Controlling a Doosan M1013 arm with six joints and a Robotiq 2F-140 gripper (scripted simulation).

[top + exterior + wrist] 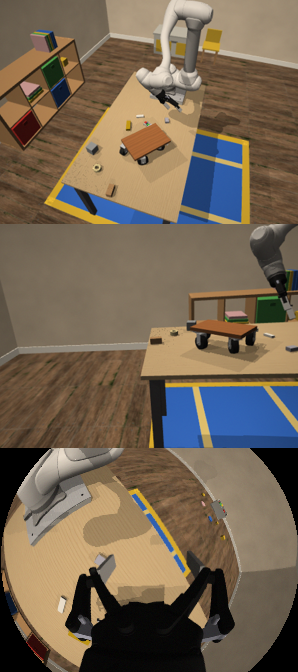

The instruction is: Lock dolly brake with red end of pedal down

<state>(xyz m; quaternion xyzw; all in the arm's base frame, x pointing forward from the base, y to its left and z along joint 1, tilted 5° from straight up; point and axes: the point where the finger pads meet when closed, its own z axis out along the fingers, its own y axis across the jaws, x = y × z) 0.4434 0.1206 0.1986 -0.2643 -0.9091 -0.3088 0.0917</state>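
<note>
Right now the brake pedal is 80 mm ahead of my hand, 200 mm to the right of it and 140 mm below it. Also, from my hand: white bar 60 mm behind, 290 mm to the right, 210 mm below; small grey block 60 mm behind, 50 mm to the right, 210 mm below; yellow block 70 mm ahead, 360 mm to the right, 210 mm below.
</note>
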